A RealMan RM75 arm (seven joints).
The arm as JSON. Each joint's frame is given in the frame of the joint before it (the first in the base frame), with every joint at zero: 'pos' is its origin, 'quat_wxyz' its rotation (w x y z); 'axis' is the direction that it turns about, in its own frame. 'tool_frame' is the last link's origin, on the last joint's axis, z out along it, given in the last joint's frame.
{
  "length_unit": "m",
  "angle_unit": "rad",
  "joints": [
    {
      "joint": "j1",
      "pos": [
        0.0,
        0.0,
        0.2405
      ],
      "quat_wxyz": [
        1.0,
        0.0,
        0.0,
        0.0
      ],
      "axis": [
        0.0,
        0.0,
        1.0
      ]
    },
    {
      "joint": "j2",
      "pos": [
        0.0,
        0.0,
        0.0
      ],
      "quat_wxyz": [
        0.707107,
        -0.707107,
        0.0,
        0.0
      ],
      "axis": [
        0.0,
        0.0,
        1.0
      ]
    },
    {
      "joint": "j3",
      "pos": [
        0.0,
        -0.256,
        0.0
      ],
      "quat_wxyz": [
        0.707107,
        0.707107,
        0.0,
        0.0
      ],
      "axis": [
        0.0,
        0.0,
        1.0
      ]
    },
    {
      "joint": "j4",
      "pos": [
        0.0,
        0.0,
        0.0
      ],
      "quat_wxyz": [
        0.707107,
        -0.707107,
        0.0,
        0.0
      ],
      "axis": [
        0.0,
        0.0,
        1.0
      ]
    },
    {
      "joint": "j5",
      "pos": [
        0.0,
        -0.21,
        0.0
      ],
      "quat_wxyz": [
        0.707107,
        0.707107,
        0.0,
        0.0
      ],
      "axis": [
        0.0,
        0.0,
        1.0
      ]
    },
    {
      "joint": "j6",
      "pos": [
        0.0,
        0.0,
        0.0
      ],
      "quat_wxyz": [
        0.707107,
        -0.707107,
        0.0,
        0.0
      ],
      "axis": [
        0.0,
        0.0,
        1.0
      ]
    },
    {
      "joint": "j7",
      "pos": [
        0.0,
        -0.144,
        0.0
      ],
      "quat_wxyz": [
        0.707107,
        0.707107,
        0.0,
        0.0
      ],
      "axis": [
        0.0,
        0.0,
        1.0
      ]
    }
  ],
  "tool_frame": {
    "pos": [
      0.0,
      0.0,
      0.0
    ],
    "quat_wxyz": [
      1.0,
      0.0,
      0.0,
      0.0
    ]
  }
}
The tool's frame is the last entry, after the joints.
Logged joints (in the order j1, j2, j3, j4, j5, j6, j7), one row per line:
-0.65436, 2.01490, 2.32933, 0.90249, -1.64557, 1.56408, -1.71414
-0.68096, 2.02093, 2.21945, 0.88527, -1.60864, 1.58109, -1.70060
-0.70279, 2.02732, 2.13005, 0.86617, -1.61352, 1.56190, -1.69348
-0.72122, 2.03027, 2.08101, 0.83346, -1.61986, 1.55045, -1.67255
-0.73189, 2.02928, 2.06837, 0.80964, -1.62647, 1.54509, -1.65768
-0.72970, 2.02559, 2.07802, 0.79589, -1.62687, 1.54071, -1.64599
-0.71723, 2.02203, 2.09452, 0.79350, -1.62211, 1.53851, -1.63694
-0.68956, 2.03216, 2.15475, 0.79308, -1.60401, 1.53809, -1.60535
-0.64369, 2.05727, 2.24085, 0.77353, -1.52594, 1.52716, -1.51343
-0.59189, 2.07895, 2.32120, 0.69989, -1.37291, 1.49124, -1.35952
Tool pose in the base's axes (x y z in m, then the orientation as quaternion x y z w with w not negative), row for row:
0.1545, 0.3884, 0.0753, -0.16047, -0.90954, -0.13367, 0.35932
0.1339, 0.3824, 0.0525, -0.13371, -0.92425, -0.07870, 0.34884
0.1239, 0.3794, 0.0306, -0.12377, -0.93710, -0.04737, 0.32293
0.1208, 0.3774, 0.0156, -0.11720, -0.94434, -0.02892, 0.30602
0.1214, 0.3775, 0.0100, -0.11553, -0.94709, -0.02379, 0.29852
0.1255, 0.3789, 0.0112, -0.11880, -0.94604, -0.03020, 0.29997
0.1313, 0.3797, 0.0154, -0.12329, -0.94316, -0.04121, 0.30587
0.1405, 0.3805, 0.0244, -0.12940, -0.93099, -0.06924, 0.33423
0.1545, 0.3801, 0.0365, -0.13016, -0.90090, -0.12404, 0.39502
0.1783, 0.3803, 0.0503, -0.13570, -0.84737, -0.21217, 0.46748
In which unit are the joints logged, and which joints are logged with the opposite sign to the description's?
The joints are logged in radians. Opposite sign: j1, j7.
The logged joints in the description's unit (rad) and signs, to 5 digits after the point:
0.65436, 2.01490, 2.32933, 0.90249, -1.64557, 1.56408, 1.71414
0.68096, 2.02093, 2.21945, 0.88527, -1.60864, 1.58109, 1.70060
0.70279, 2.02732, 2.13005, 0.86617, -1.61352, 1.56190, 1.69348
0.72122, 2.03027, 2.08101, 0.83346, -1.61986, 1.55045, 1.67255
0.73189, 2.02928, 2.06837, 0.80964, -1.62647, 1.54509, 1.65768
0.72970, 2.02559, 2.07802, 0.79589, -1.62687, 1.54071, 1.64599
0.71723, 2.02203, 2.09452, 0.79350, -1.62211, 1.53851, 1.63694
0.68956, 2.03216, 2.15475, 0.79308, -1.60401, 1.53809, 1.60535
0.64369, 2.05727, 2.24085, 0.77353, -1.52594, 1.52716, 1.51343
0.59189, 2.07895, 2.32120, 0.69989, -1.37291, 1.49124, 1.35952

